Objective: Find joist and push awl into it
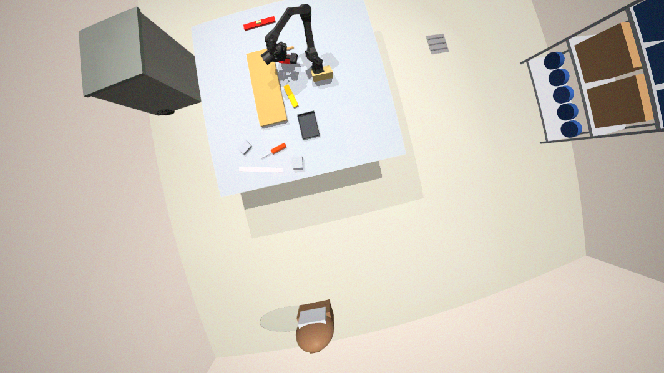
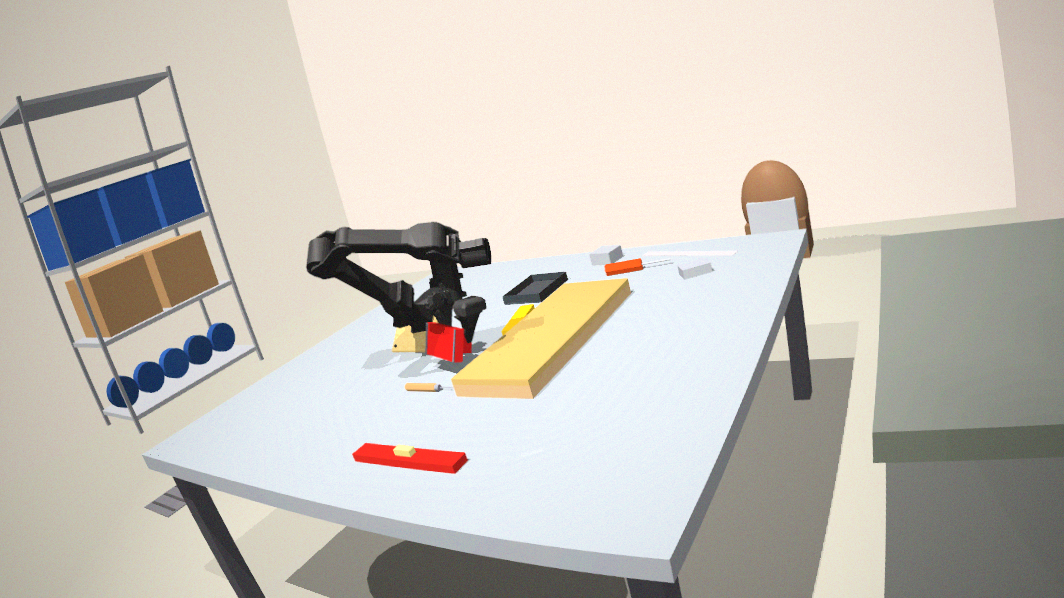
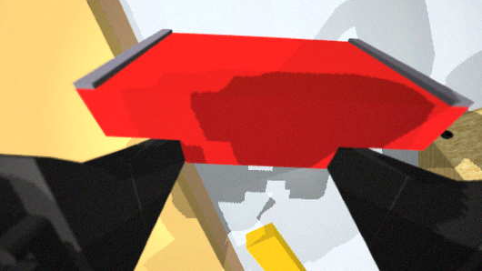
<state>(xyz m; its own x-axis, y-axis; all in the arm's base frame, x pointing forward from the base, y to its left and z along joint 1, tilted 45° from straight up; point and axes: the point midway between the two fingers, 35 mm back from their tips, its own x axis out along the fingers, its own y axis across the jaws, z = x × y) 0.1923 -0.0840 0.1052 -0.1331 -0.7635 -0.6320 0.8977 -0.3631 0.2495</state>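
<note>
Now: the awl 1 cm behind my gripper tip, 12 cm to the right of it and 5 cm below it. The rest, counted from my gripper tip: red stud finder (2 cm behind); yellow block (3 cm ahead, 22 cm to the left, 5 cm below); red level (10 cm ahead, 39 cm to the right, 4 cm below).
</note>
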